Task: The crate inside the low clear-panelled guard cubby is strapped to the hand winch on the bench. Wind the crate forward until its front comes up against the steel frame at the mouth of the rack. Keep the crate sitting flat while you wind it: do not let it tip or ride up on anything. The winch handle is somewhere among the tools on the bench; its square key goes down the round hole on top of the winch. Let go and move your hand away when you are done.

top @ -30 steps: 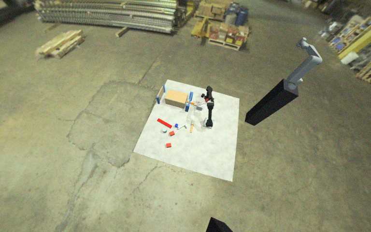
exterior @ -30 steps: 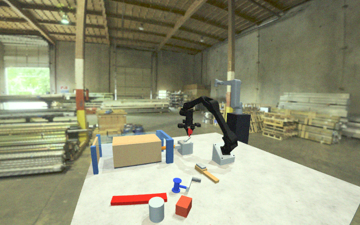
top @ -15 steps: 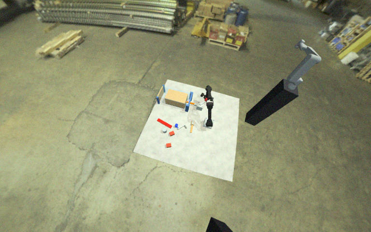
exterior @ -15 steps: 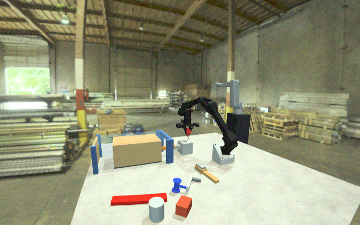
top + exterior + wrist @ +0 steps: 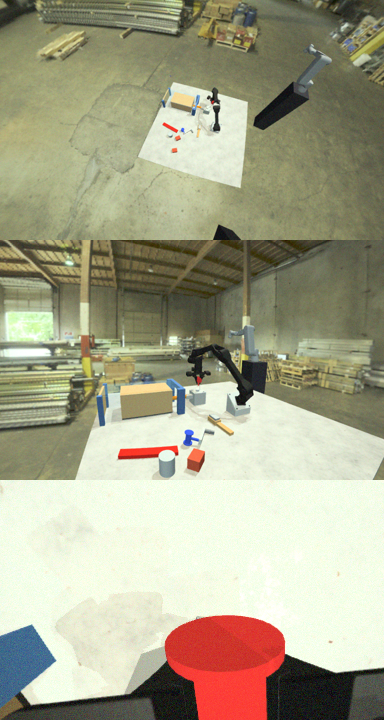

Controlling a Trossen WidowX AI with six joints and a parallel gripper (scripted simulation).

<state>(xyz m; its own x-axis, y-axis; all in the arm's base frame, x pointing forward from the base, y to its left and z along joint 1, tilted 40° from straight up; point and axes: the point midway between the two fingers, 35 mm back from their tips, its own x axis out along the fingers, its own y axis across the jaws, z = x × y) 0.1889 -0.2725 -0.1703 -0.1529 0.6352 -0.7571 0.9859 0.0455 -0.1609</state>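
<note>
My gripper tip is now 4 cm to the right of the red-knobbed winch handle, 1 cm short of it and 1 cm above it. From my gripper tip the other things lie so: blue frame 19 cm ahead, 13 cm to the left; red knob 2 cm above, 1 cm to the left; grey winch 9 cm to the left, 8 cm below, 2 cm ahead.
</note>
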